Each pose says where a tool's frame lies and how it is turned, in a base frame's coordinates. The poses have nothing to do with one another.
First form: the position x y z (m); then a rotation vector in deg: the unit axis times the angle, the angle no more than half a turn.
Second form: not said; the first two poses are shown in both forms.
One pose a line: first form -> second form
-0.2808 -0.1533 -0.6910 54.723 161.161 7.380 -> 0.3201 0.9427 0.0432 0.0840 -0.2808 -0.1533 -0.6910
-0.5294 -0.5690 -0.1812 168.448 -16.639 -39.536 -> 0.9677 -0.0956 -0.2271 0.0539 -0.5294 -0.5690 -0.1812
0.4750 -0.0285 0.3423 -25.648 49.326 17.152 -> -0.2143 0.4122 0.1433 0.8739 0.4750 -0.0285 0.3423
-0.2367 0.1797 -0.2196 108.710 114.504 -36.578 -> 0.6626 0.6979 -0.2229 0.1558 -0.2367 0.1797 -0.2196
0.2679 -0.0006 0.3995 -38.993 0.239 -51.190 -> -0.3227 0.0020 -0.4236 0.8464 0.2679 -0.0006 0.3995
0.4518 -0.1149 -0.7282 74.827 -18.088 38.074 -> 0.5936 -0.1435 0.3020 0.7320 0.4518 -0.1149 -0.7282
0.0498 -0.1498 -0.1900 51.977 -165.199 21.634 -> 0.2975 -0.9455 0.1238 0.0477 0.0498 -0.1498 -0.1900
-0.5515 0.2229 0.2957 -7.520 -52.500 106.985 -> -0.0544 -0.3796 0.7736 0.5045 -0.5515 0.2229 0.2957
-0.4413 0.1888 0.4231 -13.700 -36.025 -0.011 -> -0.1173 -0.3085 -0.0001 0.9440 -0.4413 0.1888 0.4231
